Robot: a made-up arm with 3 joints. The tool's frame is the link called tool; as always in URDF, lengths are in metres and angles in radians. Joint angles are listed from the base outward. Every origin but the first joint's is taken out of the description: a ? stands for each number. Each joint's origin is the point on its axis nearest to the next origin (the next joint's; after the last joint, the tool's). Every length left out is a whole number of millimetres.
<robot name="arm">
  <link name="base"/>
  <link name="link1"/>
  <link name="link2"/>
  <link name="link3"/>
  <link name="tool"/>
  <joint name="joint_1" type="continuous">
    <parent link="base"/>
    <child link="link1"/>
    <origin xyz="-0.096 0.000 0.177"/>
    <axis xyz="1 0 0"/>
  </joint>
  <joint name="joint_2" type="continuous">
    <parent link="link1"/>
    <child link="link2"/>
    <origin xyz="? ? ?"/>
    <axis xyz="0 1 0"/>
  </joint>
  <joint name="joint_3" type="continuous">
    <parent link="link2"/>
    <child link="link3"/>
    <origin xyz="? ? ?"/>
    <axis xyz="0 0 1"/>
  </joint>
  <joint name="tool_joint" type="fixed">
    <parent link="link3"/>
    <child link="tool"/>
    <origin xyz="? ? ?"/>
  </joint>
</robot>
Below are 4 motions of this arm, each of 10 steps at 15 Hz.
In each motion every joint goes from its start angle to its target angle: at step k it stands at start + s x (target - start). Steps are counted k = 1, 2, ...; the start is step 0. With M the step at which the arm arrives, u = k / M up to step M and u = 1 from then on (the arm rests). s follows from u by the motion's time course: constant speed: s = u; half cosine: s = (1 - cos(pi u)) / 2; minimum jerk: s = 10 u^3 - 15 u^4 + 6 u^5.
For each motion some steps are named. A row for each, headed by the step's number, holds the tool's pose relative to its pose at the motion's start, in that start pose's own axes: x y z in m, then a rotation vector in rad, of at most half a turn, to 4 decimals.
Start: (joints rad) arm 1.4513 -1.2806 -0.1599
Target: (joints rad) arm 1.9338 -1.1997 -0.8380
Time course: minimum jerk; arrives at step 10
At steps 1, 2, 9, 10:
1: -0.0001 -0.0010 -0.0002 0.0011 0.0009 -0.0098
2: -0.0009 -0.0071 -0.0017 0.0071 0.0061 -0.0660
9: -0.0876 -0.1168 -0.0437 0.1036 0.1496 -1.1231
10: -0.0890 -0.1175 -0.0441 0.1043 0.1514 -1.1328

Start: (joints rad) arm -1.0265 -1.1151 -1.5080
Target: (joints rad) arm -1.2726 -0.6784 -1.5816
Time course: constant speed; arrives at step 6
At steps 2, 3, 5, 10:
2: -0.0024 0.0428 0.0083 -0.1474 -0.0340 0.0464
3: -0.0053 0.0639 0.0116 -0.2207 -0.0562 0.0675
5: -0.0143 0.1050 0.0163 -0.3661 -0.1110 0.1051
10: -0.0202 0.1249 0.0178 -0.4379 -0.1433 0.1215

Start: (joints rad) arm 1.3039 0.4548 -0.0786
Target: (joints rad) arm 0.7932 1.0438 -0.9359
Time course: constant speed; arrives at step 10
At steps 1, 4, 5, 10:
1: 0.0102 -0.0054 0.0045 -0.0520 0.0530 -0.1095
4: 0.0313 -0.0271 0.0178 -0.2267 0.1864 -0.4514
5: 0.0348 -0.0356 0.0231 -0.2905 0.2223 -0.5691
10: 0.0255 -0.0761 0.0641 -0.6464 0.3375 -1.1739

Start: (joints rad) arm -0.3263 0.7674 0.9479
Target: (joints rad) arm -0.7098 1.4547 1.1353
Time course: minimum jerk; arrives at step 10
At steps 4, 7, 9, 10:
4: 0.0214 -0.0044 0.0205 0.1370 0.1865 -0.0345
7: 0.0563 -0.0207 0.0437 0.4035 0.4315 -0.1308
9: 0.0655 -0.0278 0.0481 0.4913 0.4876 -0.1686
10: 0.0659 -0.0282 0.0483 0.4962 0.4904 -0.1708

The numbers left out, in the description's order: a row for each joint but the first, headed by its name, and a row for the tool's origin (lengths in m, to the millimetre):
joint_2: 0.000 -0.236 -0.020
joint_3: -0.065 0.000 0.140
tool: 0.110 0.078 0.000

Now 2 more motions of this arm.
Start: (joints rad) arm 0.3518 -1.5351 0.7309
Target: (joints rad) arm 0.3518 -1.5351 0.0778
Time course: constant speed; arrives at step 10
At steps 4, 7, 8, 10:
4: 0.0164 -0.0311 0.0000 0.0000 0.0000 -0.2612
7: 0.0231 -0.0566 0.0000 0.0000 0.0000 -0.4572
8: 0.0242 -0.0653 0.0000 0.0000 0.0000 -0.5225
10: 0.0248 -0.0829 0.0000 0.0000 0.0000 -0.6531

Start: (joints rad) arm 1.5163 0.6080 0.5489
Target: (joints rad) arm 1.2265 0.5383 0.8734
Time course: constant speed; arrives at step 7
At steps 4, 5, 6, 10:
4: -0.0178 0.0442 0.0113 -0.1342 0.0506 0.0932
5: -0.0217 0.0554 0.0130 -0.1666 0.0676 0.1172
6: -0.0255 0.0667 0.0144 -0.1985 0.0862 0.1413
10: -0.0291 0.0779 0.0153 -0.2297 0.1065 0.1656

